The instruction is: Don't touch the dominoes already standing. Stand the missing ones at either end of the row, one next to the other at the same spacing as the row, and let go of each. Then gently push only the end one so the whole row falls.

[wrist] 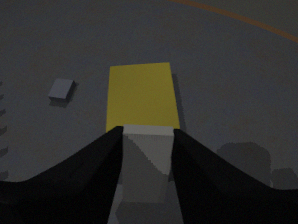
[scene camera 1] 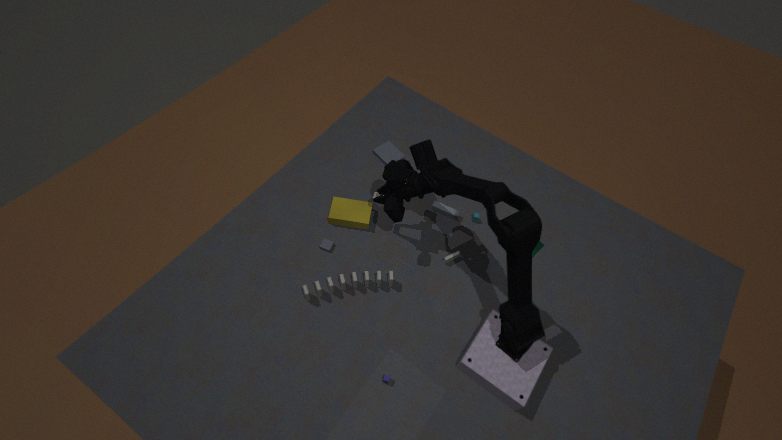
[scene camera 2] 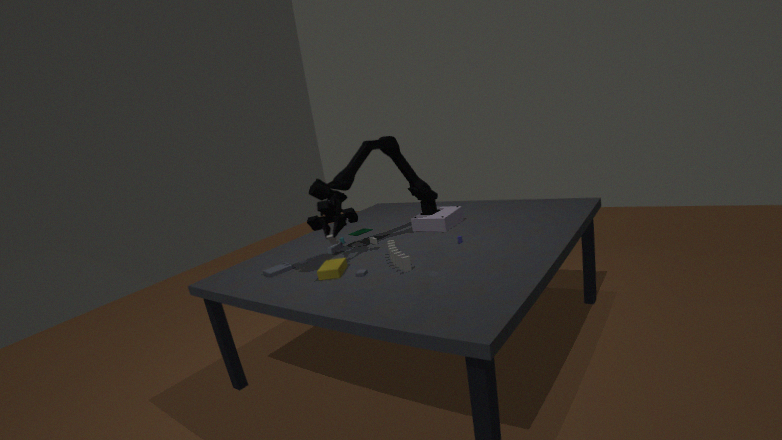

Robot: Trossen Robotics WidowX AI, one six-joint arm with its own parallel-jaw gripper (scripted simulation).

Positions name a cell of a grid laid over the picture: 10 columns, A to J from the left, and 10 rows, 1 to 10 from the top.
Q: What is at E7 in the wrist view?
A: A pale domino.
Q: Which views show the gripper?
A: The wrist view, scene camera 1 and scene camera 2: all of them.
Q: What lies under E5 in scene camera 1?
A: A yellow block.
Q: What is the gripper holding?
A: A pale domino.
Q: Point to a yellow block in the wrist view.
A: E5
